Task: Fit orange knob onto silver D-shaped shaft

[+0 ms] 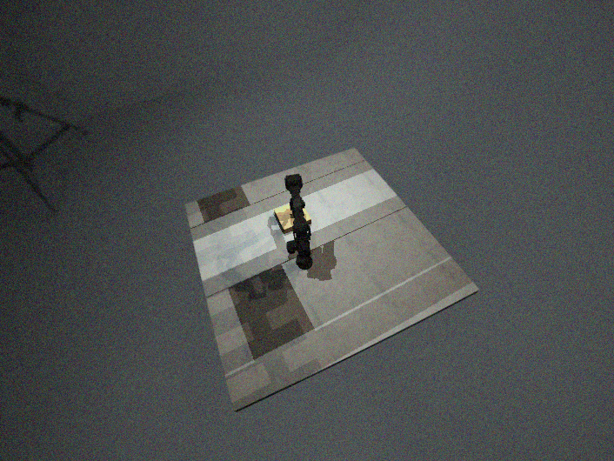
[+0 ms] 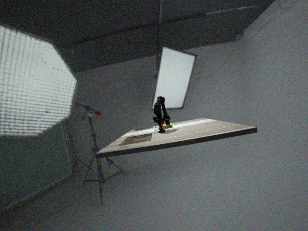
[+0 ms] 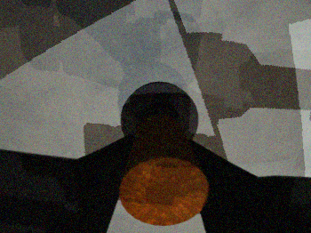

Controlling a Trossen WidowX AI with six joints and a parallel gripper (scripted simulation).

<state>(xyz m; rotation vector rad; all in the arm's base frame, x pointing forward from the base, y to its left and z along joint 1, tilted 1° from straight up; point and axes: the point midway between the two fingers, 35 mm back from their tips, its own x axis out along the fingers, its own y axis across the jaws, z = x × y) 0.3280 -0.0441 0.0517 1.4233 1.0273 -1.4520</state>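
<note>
My gripper tip is now 3 cm above the dark round pedestal. Round my gripper tip: orange knob (3 cm above).
</note>
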